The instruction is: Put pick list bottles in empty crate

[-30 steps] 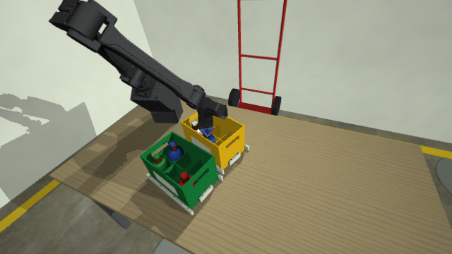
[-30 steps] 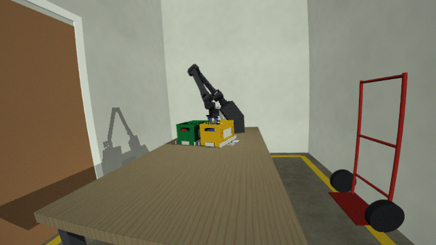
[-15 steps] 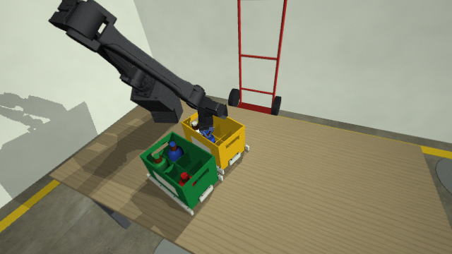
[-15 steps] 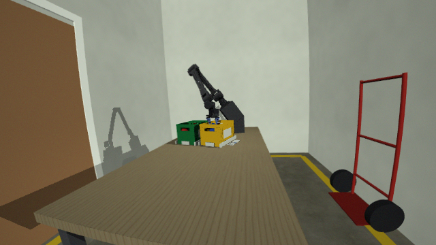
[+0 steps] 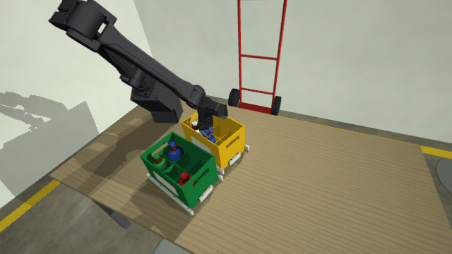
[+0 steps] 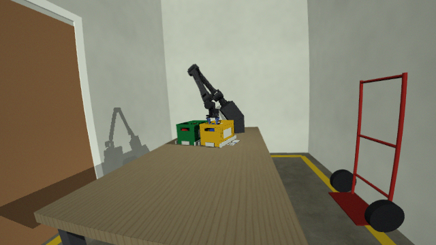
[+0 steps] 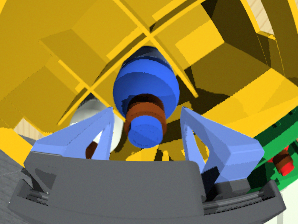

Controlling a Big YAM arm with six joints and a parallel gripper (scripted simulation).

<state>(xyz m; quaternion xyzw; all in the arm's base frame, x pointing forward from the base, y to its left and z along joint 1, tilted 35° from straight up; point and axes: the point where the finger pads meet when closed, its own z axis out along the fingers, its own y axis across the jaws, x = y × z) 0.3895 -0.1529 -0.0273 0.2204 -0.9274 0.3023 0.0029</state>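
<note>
Right now my hand is 7 cm above the yellow crate, 4 cm to the right of it and 1 cm short of it. From my hand the other things lie so: white-labelled bottle: 9 cm behind, 6 cm below, 4 cm to the left; green crate: 19 cm to the right, 7 cm below, 7 cm behind; pick list: 17 cm to the left, 15 cm below, 6 cm ahead.
</note>
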